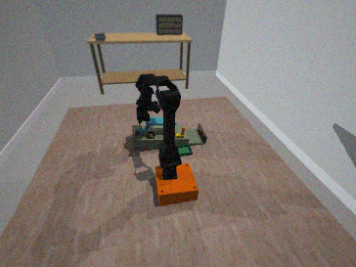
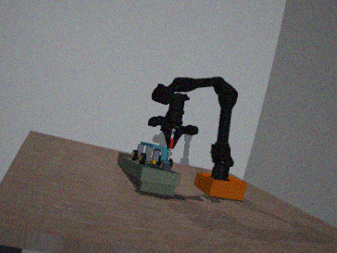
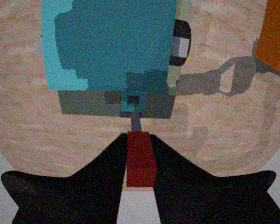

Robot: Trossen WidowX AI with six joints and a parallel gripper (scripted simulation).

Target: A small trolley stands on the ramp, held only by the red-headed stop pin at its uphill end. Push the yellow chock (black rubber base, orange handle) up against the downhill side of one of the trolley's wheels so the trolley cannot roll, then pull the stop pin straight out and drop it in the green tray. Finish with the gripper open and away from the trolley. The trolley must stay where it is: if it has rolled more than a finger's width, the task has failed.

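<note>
Now: the green tray 8 cm behind my gripper tip, 23 cm to the right of it and 17 cm below it. Round my gripper tip: red-headed stop pin (right at my gripper tip); grey-green ramp (3 cm ahead, 11 cm to the right, 12 cm below); blue trolley (3 cm ahead, 11 cm to the right, 6 cm below).
</note>
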